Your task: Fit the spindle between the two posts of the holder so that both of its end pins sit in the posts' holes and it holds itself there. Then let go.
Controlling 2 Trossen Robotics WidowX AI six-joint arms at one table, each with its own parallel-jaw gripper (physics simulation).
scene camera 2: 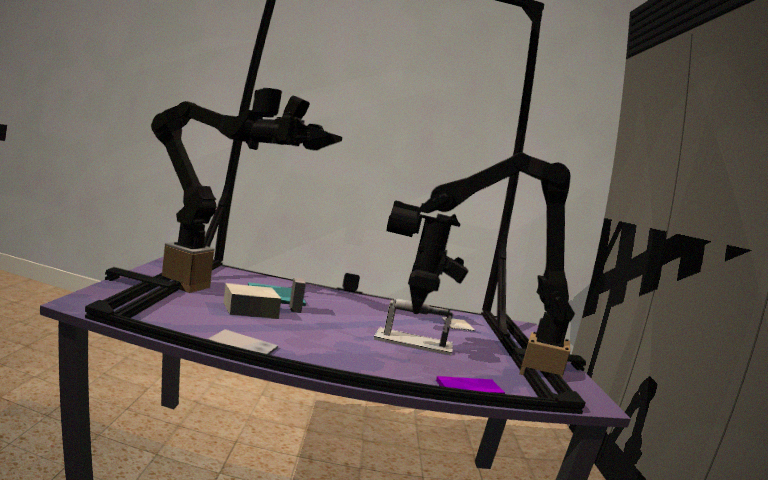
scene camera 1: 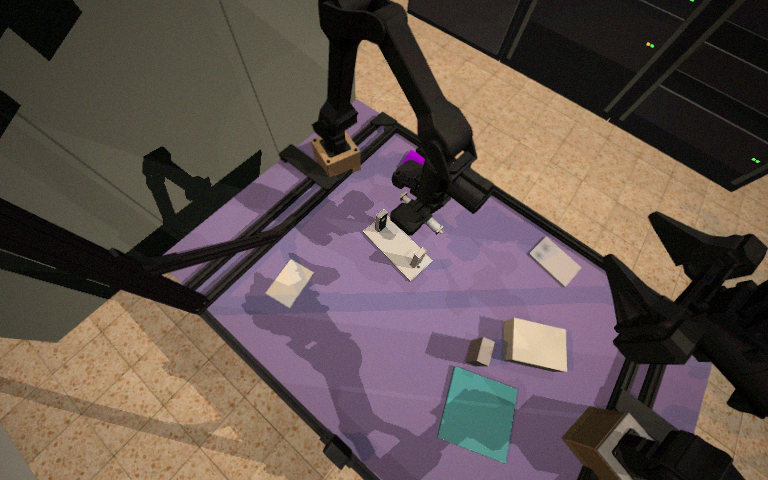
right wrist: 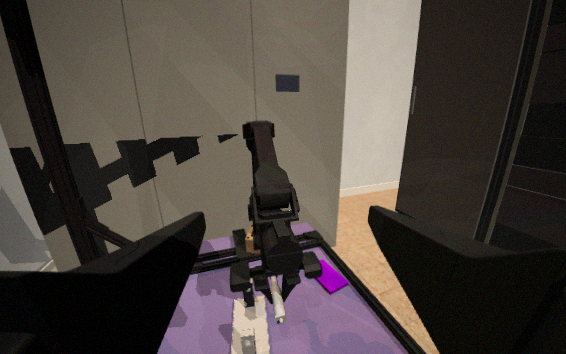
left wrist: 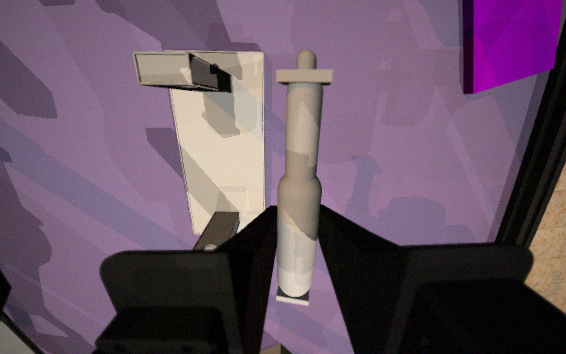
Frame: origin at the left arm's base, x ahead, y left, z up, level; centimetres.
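Where they show: left gripper, fingertip midpoint: [scene camera 2: 415, 312] [scene camera 1: 423, 218] [right wrist: 277, 301] [left wrist: 296, 212]; right gripper, fingertip midpoint: [scene camera 2: 335, 136] [scene camera 1: 630, 233] [right wrist: 287, 216]; left arm's base, origin of the base link: [scene camera 2: 550, 341] [scene camera 1: 335, 145]; right arm's base, origin of the base link: [scene camera 2: 189, 245] [scene camera 1: 635, 456].
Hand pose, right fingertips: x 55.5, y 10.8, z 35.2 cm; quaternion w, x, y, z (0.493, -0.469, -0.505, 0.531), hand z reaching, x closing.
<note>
Each offset is from my right fingertips to the centre of the thing.
The pale spindle {dz -33.0, dx -25.9, dy -3.3 cm} [scene camera 1: 434, 225] [scene camera 2: 403, 305] [left wrist: 302, 135] [right wrist: 278, 305] is roughly level, raised above the table. My left gripper [scene camera 1: 413, 217] [scene camera 2: 416, 310] [left wrist: 296, 212] is shut on its thicker part. A rounded end pin {dz -32.8, dx -32.0, dy -4.6 cm} [left wrist: 306, 56] shows beyond the square flange; the near pin is hidden. The white holder {dz -42.6, dx -24.4, dy -9.7 cm} [scene camera 1: 396, 246] [scene camera 2: 413, 341] [left wrist: 225, 160] [right wrist: 250, 320] stands on the table with two upright posts. In the left wrist view the spindle runs nearly parallel to the holder, to the right of its base, apart from both posts. My right gripper [scene camera 1: 630, 236] [scene camera 2: 340, 138] is open and empty, high and far from the holder.
A magenta pad {dz -42.6, dx -42.1, dy +10.8 cm} [scene camera 1: 415, 157] [scene camera 2: 470, 384] [left wrist: 515, 45] [right wrist: 331, 277] lies near the left arm. A beige box {dz -40.6, dx +12.4, dy +3.7 cm} [scene camera 1: 535, 345] [scene camera 2: 252, 301], a small upright block {dz -39.2, dx +6.7, dy -8.6 cm} [scene camera 1: 481, 352] [scene camera 2: 297, 294], a teal sheet {dz -42.6, dx +16.7, dy -15.1 cm} [scene camera 1: 478, 413] and two pale plates {dz -42.8, dx +0.2, dy +24.8 cm} [scene camera 1: 555, 261] {dz -42.9, dx -29.2, dy -37.4 cm} [scene camera 1: 289, 283] are elsewhere on the table. Dark rails edge the table.
</note>
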